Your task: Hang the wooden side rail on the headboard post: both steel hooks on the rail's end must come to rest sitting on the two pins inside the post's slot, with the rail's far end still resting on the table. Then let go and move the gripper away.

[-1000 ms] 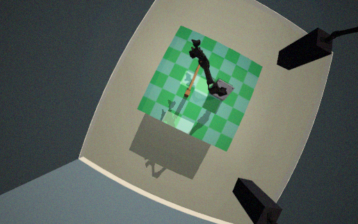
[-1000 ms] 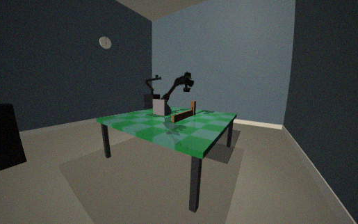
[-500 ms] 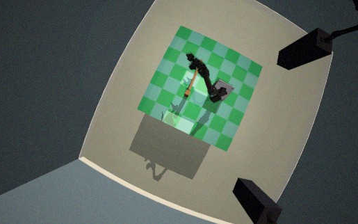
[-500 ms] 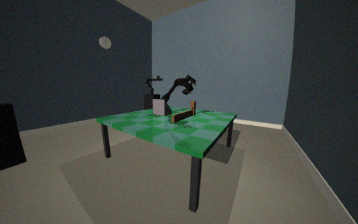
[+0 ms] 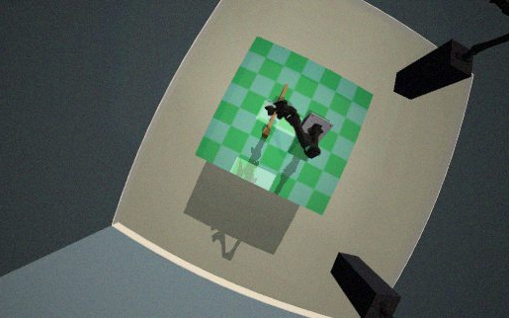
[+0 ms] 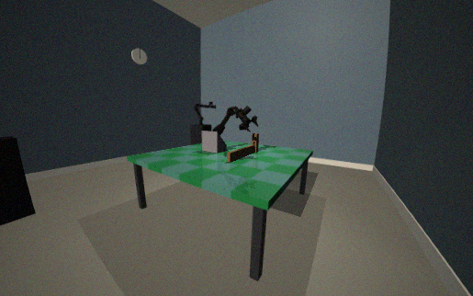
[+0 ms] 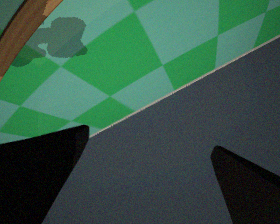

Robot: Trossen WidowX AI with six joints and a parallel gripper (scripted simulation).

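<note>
The headboard post lies 18 cm to the left of my gripper tip, 15 cm below it and 5 cm behind it.
</note>
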